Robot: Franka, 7 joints.
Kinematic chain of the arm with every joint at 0, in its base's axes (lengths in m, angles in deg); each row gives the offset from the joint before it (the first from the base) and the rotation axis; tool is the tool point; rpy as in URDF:
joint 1: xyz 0 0 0.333 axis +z
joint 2: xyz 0 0 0 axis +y
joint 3: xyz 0 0 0.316 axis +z
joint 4: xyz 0.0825 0 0 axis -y
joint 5: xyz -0.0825 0 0.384 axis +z
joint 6: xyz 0 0 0 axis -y
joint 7: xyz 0.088 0 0 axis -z
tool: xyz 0 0 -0.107 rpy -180 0 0
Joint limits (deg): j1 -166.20..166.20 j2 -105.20..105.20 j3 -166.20..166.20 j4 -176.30..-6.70 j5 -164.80..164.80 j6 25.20..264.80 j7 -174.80..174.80
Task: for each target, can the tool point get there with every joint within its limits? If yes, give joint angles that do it. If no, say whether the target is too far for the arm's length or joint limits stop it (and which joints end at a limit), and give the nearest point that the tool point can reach.
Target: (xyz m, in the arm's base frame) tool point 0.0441 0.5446 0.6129
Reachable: yes | joints 20.97 -8.78 58.62 -123.97 -9.55 205.91 -135.27
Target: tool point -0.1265 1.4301 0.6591
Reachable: no: too far | nearest point -0.0737 0.8333 0.5230 | short by 0.614 m
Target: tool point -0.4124 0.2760 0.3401
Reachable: yes | joints -126.52 -38.44 -88.34 -144.89 -7.09 170.65 -90.30
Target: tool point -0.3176 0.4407 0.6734
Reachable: yes | joints 71.53 -10.94 41.82 -99.89 63.08 101.60 18.77
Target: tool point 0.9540 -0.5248 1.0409
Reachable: no: too far | nearest point 0.6302 -0.3467 0.8006 | short by 0.441 m
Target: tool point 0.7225 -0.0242 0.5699
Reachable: yes | joints -24.28 25.18 30.16 -86.74 12.13 172.74 -140.80
